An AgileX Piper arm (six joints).
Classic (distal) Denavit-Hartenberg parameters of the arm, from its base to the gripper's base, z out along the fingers. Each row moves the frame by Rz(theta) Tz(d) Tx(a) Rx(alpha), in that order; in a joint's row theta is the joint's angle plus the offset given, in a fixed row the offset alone. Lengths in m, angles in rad.
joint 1: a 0, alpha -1.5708, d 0.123, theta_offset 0
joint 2: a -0.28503, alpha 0, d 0, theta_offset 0.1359
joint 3: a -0.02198, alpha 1.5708, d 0, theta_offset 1.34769
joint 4: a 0, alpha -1.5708, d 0.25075, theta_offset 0
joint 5: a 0, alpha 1.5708, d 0, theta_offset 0
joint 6: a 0, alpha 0, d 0.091, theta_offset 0
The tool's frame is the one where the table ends.
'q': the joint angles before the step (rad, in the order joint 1, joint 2, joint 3, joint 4, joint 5, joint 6). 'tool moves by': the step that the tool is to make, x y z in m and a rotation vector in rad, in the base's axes. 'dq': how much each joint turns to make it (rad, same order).
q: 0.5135 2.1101 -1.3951 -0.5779 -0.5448 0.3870
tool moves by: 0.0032 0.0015 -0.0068 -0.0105 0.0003 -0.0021
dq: 0.0001 0.0220 -0.0120 0.0079 0.0001 -0.0162
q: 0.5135 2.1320 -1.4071 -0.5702 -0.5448 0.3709
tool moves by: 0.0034 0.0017 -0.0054 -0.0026 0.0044 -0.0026
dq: 0.0001 0.0207 -0.0155 0.0047 0.0011 -0.0037
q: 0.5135 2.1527 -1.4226 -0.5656 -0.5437 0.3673
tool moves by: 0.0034 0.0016 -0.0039 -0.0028 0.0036 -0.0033
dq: 0.0000 0.0179 -0.0173 0.0023 0.0050 -0.0009
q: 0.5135 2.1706 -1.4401 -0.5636 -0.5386 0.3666
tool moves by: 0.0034 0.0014 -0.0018 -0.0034 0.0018 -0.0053
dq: 0.0001 0.0136 -0.0190 0.0017 0.0103 -0.0002
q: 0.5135 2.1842 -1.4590 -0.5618 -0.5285 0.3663
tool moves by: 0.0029 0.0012 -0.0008 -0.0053 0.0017 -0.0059
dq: 0.0005 0.0100 -0.0174 0.0009 0.0136 -0.0003
